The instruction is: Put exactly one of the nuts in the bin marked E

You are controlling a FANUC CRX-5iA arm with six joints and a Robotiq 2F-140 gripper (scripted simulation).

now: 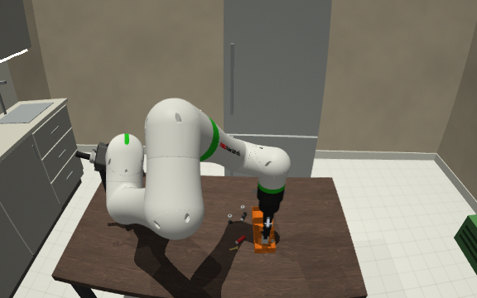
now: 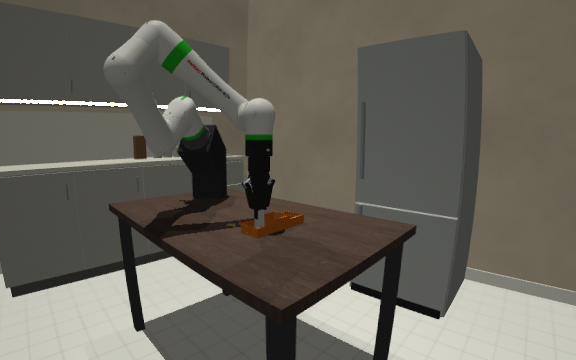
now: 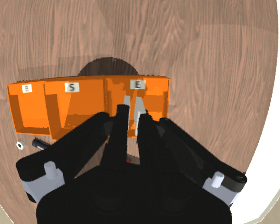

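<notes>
The dark cylinder lies 4 cm behind my hand, 18 cm to the left of it and 4 cm below it. Also, from my hand: red piece: 9 cm behind, 5 cm to the left, 4 cm below; then yellow screw: 12 cm behind, 1 cm to the left, 4 cm below.
</notes>
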